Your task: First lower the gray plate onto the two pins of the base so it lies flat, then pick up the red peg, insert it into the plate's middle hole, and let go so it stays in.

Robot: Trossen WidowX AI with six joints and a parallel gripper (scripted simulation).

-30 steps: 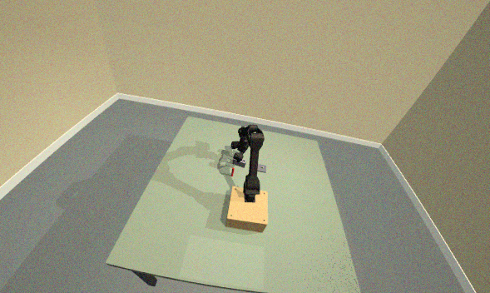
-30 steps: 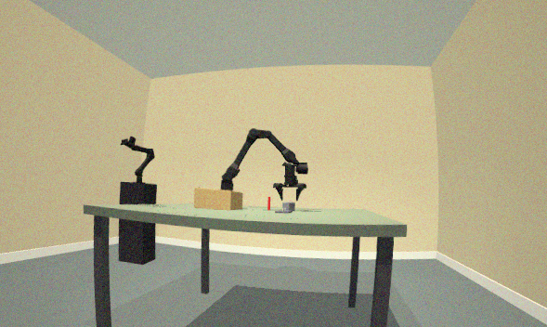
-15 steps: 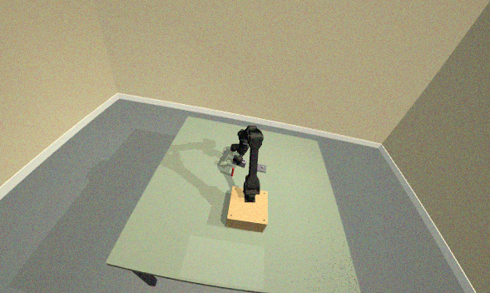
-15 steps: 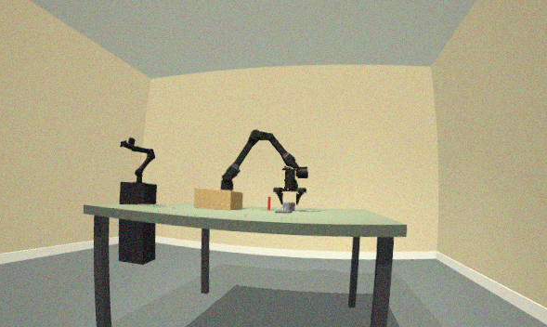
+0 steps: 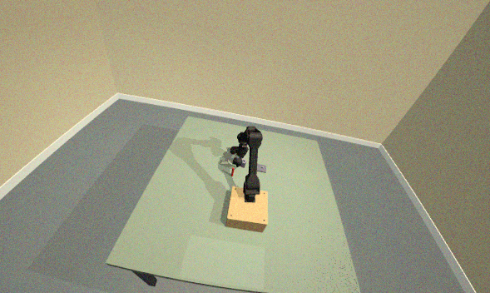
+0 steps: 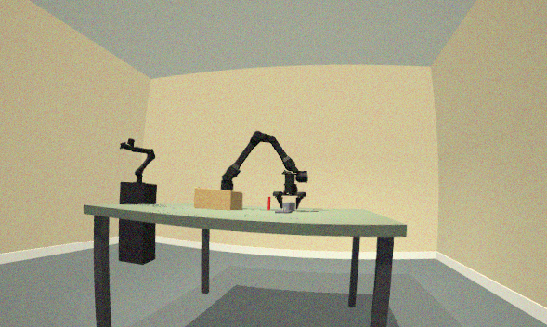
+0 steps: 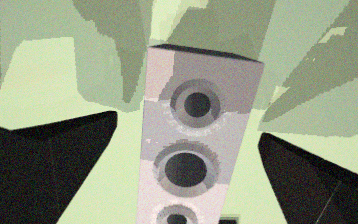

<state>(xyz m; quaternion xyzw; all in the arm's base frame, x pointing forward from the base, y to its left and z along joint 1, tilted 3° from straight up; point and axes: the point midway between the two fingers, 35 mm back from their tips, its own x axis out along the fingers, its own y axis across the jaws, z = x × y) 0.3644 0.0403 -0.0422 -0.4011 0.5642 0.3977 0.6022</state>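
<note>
Now: gripper tip 30 mm past the gray base and 150 mm to the left of it. Also, from my gripper tip: red peg: 120 mm behind, 50 mm to the left, 30 mm above; gray plate: 30 mm above.
</note>
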